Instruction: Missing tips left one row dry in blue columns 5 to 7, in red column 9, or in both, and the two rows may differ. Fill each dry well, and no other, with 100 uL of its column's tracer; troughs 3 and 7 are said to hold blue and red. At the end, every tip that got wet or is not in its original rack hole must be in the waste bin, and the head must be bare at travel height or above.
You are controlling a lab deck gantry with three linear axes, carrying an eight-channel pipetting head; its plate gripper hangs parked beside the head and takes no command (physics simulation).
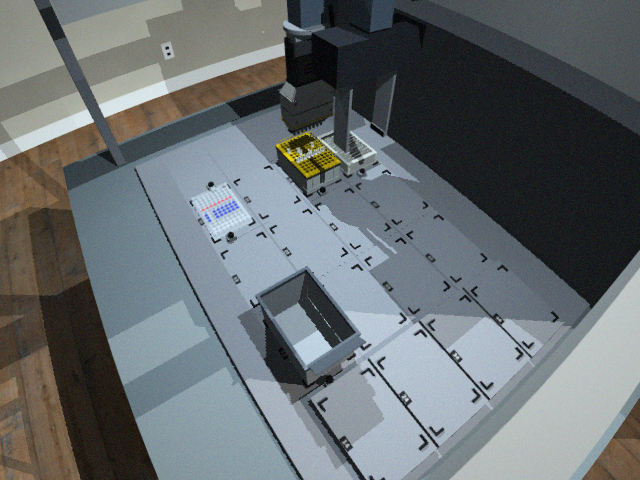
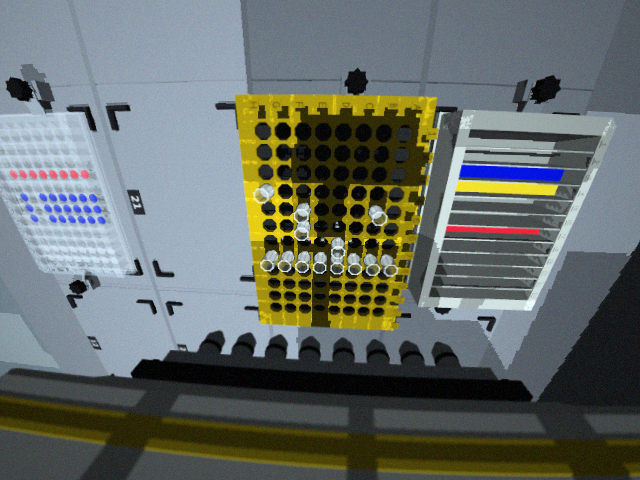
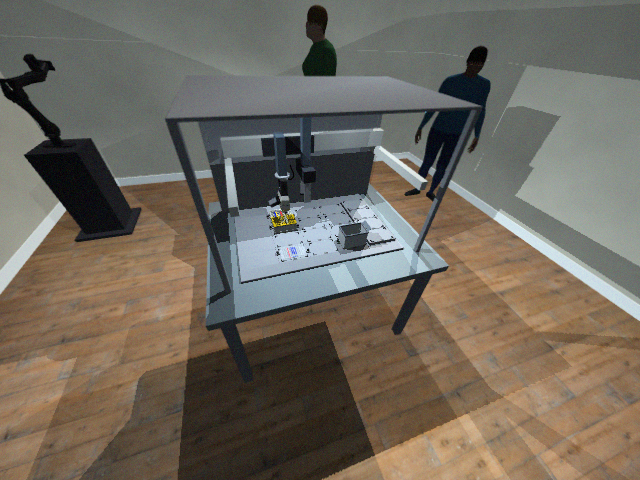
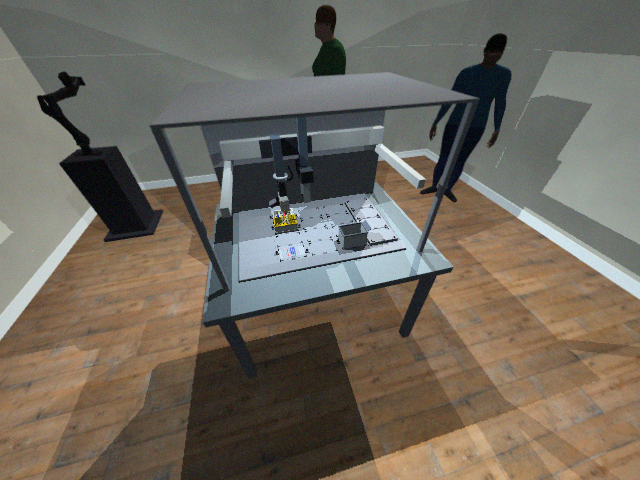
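Observation:
The white pipetting head (image 1: 306,105) is raised over the far end of the yellow tip rack (image 1: 317,181) (image 2: 253,219); its nozzles (image 2: 326,351) are bare. The plate gripper (image 1: 361,138) hangs beside it, its two blades apart and empty. The rack holds one full line of tips (image 2: 320,264) and several scattered tips. The well plate (image 1: 230,227) (image 2: 67,248) shows an unbroken red line (image 2: 53,174) and three blue lines (image 2: 63,208), each with a gap at its second well from the left. The trough rack (image 2: 537,124) shows blue (image 2: 511,173), yellow (image 2: 506,187) and red (image 2: 492,230) liquid.
The open waste bin (image 1: 284,335) (image 3: 353,237) (image 4: 353,238) stands at the front of the deck, well away from the racks; no tip shows inside. A dark panel (image 1: 496,139) stands behind the deck. Two people (image 3: 320,56) (image 3: 460,103) stand behind the enclosure.

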